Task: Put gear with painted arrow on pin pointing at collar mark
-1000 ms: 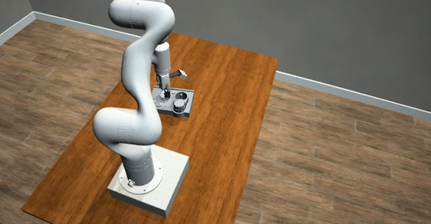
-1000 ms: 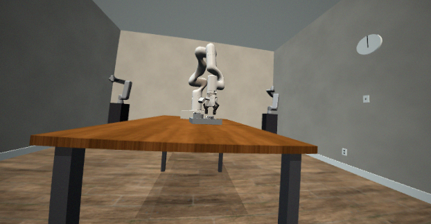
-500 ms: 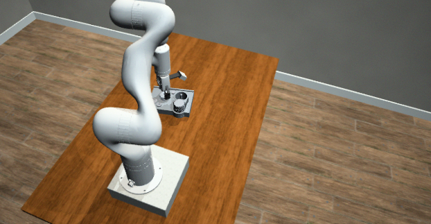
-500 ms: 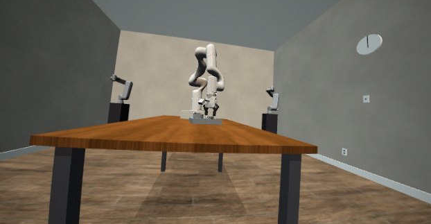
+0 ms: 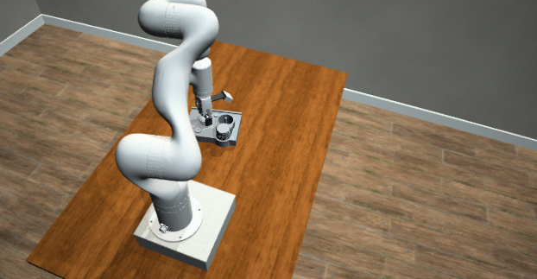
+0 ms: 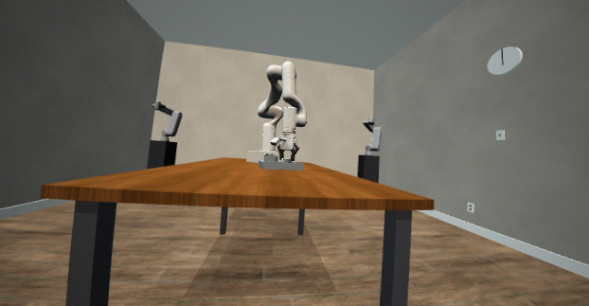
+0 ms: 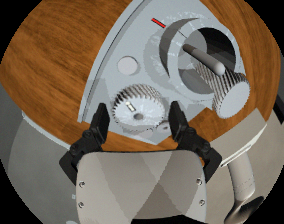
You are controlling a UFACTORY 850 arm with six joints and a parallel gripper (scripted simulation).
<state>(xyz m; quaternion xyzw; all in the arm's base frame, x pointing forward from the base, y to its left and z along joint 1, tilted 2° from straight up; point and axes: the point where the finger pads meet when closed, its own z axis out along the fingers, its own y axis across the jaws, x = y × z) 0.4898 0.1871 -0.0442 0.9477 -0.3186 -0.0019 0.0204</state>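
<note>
Now: the loose gear 1 cm below my hand.
</note>
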